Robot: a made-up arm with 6 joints.
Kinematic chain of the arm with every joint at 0, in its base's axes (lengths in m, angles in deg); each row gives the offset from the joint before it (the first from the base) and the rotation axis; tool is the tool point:
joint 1: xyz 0 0 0.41 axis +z
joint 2: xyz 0.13 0 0 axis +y
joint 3: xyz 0 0 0.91 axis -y
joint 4: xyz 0 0 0.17 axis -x
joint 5: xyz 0.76 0 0 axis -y
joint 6: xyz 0.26 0 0 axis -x
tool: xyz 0 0 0
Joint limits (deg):
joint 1: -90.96..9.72
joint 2: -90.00..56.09
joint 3: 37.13..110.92
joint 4: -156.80..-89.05
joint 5: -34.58..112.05
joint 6: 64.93..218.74
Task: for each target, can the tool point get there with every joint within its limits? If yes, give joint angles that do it. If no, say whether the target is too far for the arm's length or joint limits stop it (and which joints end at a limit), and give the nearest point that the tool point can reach.
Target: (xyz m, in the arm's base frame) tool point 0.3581 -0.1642 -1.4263
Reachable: no: joint limits stop it (at a limit: joint 1, joint 2, joint 3, joint 4, joint 5) | nearest point 0.0846 1.5795 -0.2233 | short by 2.136 m
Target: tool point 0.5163 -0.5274 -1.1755
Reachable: no: joint limits stop it (at a limit: joint 2, joint 3, joint 4) | nearest point 1.0905 -1.1140 0.6159 | short by 1.971 m
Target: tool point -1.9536 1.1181 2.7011
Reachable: no: too far | nearest point -1.1054 0.6327 1.7607 | short by 1.356 m
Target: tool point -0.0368 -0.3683 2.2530
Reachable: yes | joints -71.01 15.43 101.02 -111.21 39.64 159.35
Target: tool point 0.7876 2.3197 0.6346
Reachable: no: too far | nearest point 0.1746 1.7633 0.5829 | short by 0.829 m
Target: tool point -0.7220 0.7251 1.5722
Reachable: yes | joints -57.30 -50.52 73.37 -123.02 98.17 122.73
